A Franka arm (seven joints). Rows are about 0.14 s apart.
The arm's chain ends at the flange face. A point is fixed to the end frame.
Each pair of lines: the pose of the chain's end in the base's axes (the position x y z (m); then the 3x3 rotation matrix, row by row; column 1 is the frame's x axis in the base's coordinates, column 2 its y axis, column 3 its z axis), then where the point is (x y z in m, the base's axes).
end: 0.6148 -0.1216 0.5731; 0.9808 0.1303 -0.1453; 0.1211 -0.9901 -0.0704; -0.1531 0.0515 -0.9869
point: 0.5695 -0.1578 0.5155
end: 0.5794 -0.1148 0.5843; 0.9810 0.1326 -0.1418; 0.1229 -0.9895 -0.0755; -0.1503 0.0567 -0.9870
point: 0.5344 -0.1514 0.5267
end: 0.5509 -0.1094 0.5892; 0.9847 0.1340 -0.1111; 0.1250 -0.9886 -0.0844; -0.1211 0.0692 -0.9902
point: 0.5078 -0.1467 0.5306
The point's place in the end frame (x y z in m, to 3 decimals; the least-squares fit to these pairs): -0.040 0.027 0.066
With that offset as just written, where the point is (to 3 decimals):
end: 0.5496 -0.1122 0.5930; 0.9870 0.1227 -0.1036; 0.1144 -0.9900 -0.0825; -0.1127 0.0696 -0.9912
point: 0.507 -0.149 0.534
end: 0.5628 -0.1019 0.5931; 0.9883 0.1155 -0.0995; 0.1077 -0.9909 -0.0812; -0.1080 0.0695 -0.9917
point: 0.520 -0.138 0.534
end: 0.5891 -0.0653 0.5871; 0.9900 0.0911 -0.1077; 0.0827 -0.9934 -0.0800; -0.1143 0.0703 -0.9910
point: 0.545 -0.101 0.528
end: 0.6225 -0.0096 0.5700; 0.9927 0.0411 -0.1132; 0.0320 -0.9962 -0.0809; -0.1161 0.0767 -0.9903
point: 0.576 -0.043 0.511
